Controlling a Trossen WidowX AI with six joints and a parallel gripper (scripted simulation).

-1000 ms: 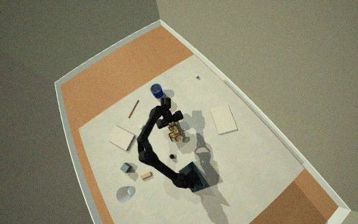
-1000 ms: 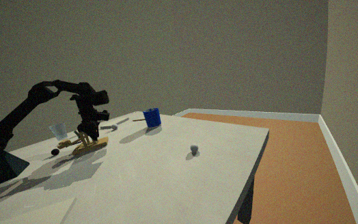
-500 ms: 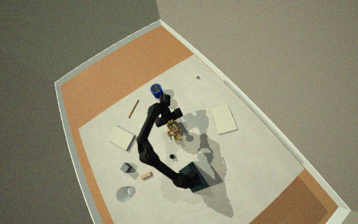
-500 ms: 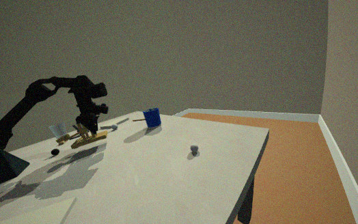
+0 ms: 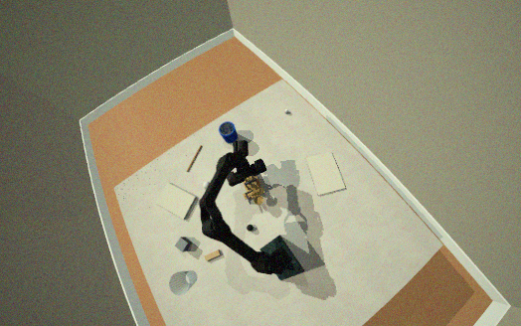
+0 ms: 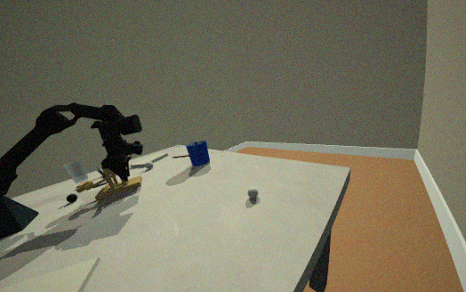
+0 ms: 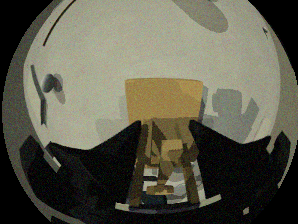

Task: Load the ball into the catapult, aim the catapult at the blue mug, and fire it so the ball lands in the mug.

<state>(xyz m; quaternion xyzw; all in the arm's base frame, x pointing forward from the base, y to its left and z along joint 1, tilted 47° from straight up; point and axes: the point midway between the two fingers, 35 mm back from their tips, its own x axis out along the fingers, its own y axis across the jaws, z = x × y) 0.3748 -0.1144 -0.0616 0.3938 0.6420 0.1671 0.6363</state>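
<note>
Right now my gripper tip is 19 cm past the black ball, 16 cm to the right of it and 3 cm above it. The rest, counted from my gripper tip: blue mug: 28 cm ahead, 8 cm to the right, 2 cm below; then wooden stick: 32 cm ahead, 16 cm to the left, 4 cm below; then wooden catapult: 6 cm behind, 4 cm to the left, 2 cm above.
</note>
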